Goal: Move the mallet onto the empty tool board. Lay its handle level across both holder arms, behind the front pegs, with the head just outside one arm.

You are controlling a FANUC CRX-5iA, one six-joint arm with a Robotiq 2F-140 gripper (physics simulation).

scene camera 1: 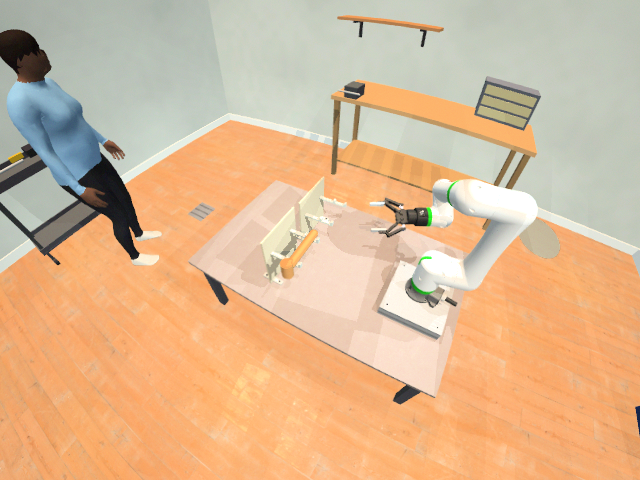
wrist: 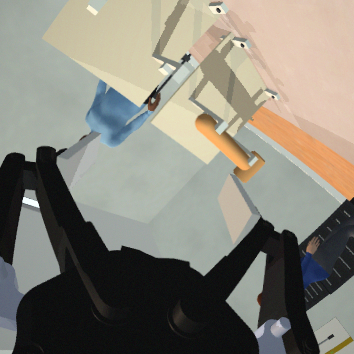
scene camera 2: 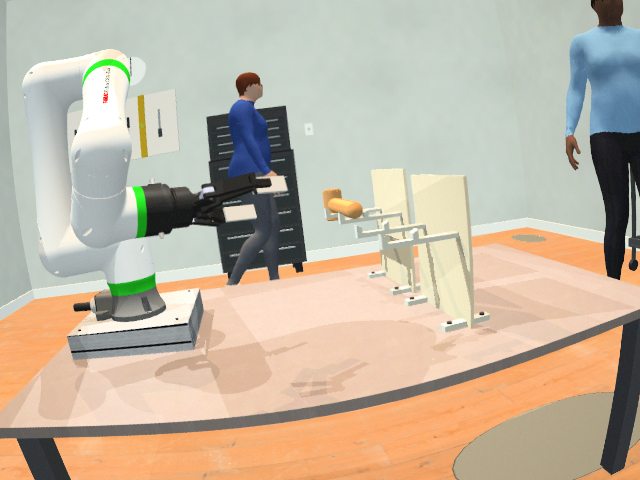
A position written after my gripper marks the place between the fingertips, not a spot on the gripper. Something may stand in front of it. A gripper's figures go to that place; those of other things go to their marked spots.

Labels:
My gripper (wrist: 162, 167) is 20 cm from the lens. A mallet (wrist: 204, 122) is 45 cm from the lens. A tool board (wrist: 132, 53): 51 cm from the lens. The marked spots on the tool board and the mallet are 22 cm apart.

